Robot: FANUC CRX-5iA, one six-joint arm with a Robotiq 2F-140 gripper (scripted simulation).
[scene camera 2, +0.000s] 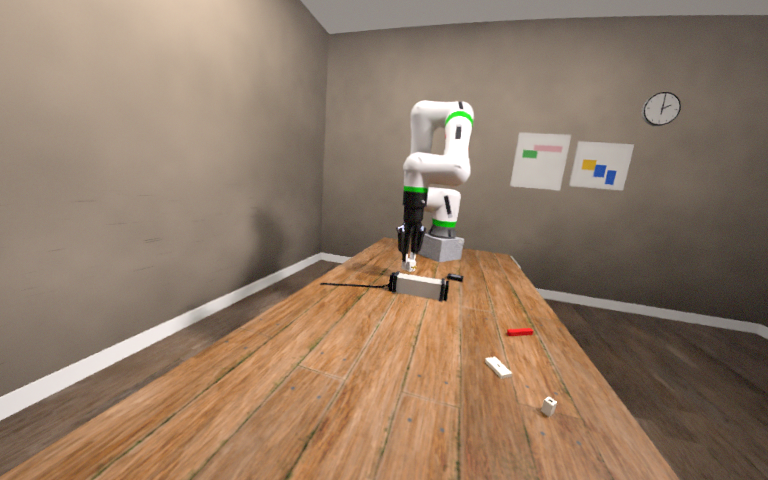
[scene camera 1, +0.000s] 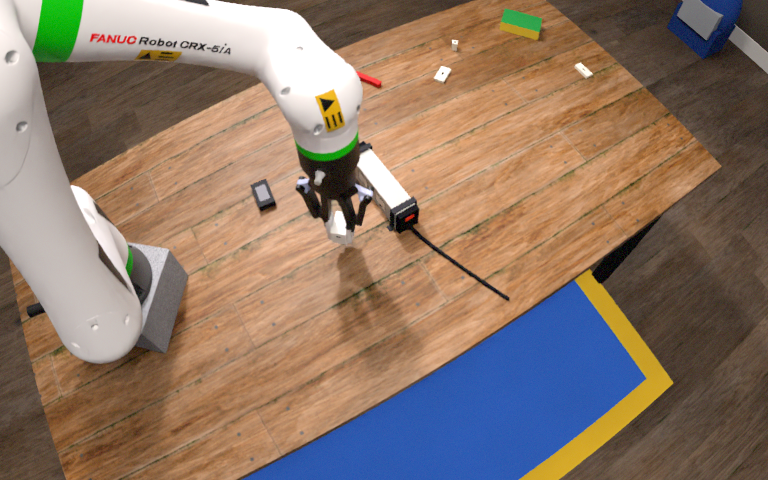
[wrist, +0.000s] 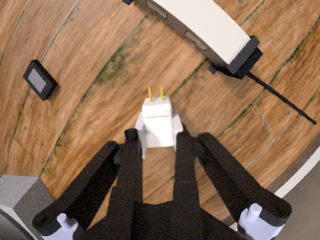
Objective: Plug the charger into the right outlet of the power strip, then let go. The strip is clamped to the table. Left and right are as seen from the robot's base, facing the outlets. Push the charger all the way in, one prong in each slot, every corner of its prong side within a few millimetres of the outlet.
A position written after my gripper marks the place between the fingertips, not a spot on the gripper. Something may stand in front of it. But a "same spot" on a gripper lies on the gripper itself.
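Scene camera 2 shows my gripper. I find the gripper in scene camera 1 (341, 235) as well, and the wrist view has it too. On my gripper, (scene camera 2: 403, 242) and (wrist: 221, 158) are the same spot.
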